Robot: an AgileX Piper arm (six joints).
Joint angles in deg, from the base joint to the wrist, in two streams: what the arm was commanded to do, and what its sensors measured. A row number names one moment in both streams.
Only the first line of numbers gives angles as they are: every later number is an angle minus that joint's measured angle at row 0.
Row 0, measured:
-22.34, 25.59, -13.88, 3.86, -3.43, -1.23
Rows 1 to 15, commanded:
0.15, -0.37, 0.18, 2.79, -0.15, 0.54
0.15, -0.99, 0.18, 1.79, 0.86, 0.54
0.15, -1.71, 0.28, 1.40, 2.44, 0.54
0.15, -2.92, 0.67, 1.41, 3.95, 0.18
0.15, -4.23, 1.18, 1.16, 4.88, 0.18
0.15, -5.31, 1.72, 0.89, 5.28, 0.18
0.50, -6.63, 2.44, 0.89, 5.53, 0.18
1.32, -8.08, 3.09, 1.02, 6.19, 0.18
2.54, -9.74, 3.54, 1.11, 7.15, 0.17
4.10, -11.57, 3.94, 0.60, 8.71, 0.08
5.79, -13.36, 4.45, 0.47, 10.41, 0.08
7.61, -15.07, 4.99, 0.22, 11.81, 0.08
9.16, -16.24, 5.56, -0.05, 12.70, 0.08
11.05, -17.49, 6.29, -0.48, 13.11, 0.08
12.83, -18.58, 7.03, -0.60, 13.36, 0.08
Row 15, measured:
7.12, -14.31, 4.80, 0.72, 10.67, 0.41
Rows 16 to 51, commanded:
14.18, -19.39, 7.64, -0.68, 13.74, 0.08
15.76, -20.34, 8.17, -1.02, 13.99, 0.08
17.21, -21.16, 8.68, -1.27, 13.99, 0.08
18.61, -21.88, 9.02, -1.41, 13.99, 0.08
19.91, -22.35, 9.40, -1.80, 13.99, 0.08
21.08, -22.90, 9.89, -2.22, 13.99, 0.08
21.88, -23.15, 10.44, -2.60, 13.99, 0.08
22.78, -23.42, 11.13, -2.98, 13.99, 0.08
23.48, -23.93, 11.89, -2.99, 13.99, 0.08
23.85, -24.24, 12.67, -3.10, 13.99, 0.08
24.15, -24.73, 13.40, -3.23, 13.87, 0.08
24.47, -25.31, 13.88, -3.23, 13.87, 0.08
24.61, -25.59, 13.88, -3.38, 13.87, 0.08
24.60, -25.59, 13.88, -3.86, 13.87, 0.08
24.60, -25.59, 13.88, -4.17, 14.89, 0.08
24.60, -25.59, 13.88, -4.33, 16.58, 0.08
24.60, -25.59, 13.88, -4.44, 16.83, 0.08
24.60, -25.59, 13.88, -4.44, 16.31, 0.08
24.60, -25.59, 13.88, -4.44, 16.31, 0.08
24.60, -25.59, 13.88, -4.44, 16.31, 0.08
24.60, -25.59, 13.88, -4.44, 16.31, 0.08
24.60, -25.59, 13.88, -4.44, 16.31, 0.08
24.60, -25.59, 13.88, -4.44, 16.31, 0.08
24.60, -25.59, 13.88, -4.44, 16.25, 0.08
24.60, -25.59, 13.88, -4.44, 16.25, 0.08
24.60, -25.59, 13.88, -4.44, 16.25, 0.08
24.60, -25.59, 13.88, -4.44, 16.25, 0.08
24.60, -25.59, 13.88, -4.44, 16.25, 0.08
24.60, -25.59, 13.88, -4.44, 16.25, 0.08
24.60, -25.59, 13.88, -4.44, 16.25, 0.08
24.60, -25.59, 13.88, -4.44, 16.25, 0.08
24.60, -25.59, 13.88, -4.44, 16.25, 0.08
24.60, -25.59, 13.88, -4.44, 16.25, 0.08
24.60, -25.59, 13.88, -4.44, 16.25, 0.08
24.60, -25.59, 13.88, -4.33, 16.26, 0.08
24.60, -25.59, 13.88, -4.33, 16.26, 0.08
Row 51, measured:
24.43, -25.22, 13.62, -3.86, 16.40, 0.41
